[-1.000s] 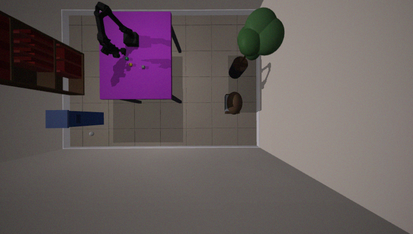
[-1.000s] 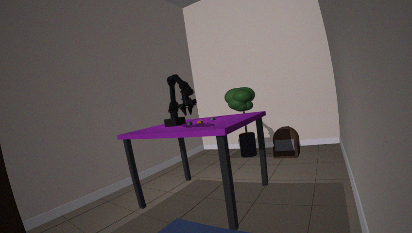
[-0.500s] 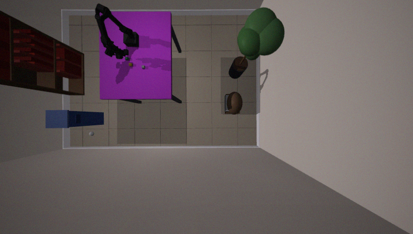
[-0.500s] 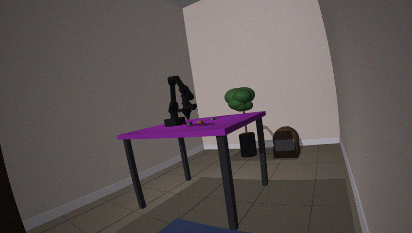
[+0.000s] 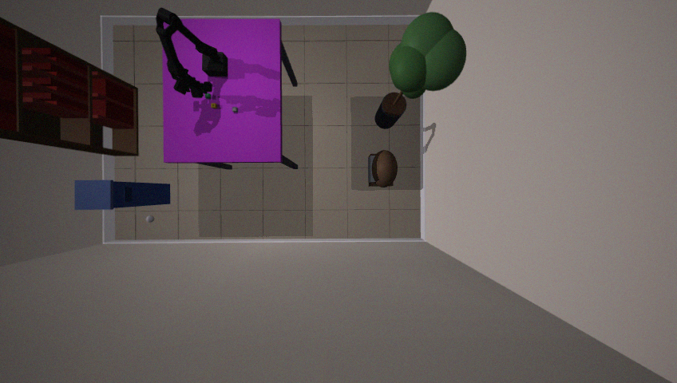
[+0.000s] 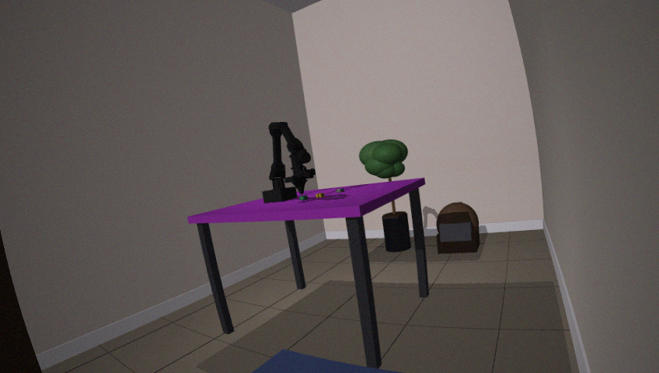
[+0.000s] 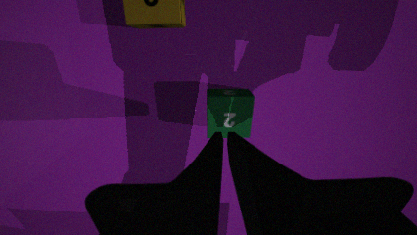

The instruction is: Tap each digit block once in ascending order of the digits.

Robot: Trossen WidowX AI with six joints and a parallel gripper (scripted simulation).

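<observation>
My gripper tip is now 1 cm short of the green block, 1 cm to the left of it and 2 cm above it. Also, from my gripper tip: grey block marked 7 (14 cm ahead, 19 cm to the left, 2 cm below); then yellow block marked 6 (9 cm ahead, 3 cm to the left, 2 cm below).
</observation>
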